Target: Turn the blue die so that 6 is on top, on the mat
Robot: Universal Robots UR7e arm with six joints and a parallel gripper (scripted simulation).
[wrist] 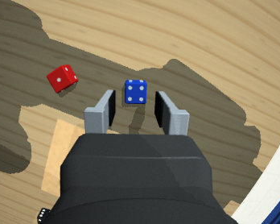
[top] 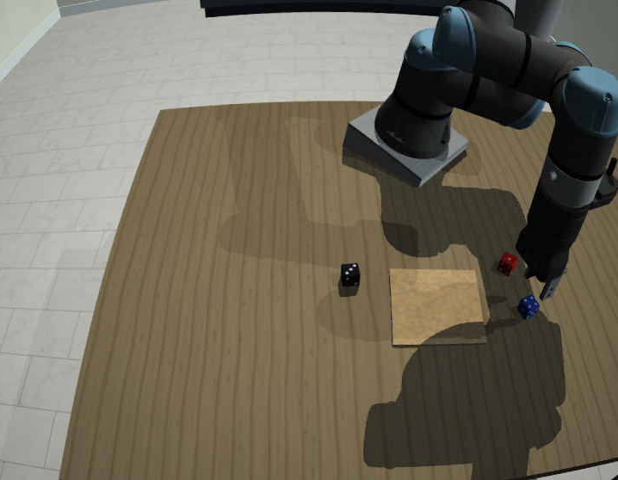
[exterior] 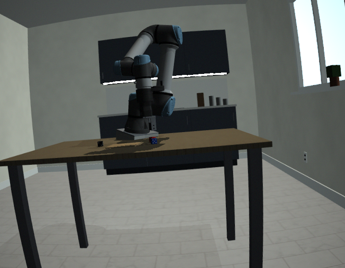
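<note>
The blue die lies 7 cm below my hand. Round my hand: black die 8 cm behind, 27 cm to the right, 7 cm below; red die 9 cm behind, 1 cm to the right, 7 cm below; tan mat 2 cm behind, 15 cm to the right, 8 cm below.
</note>
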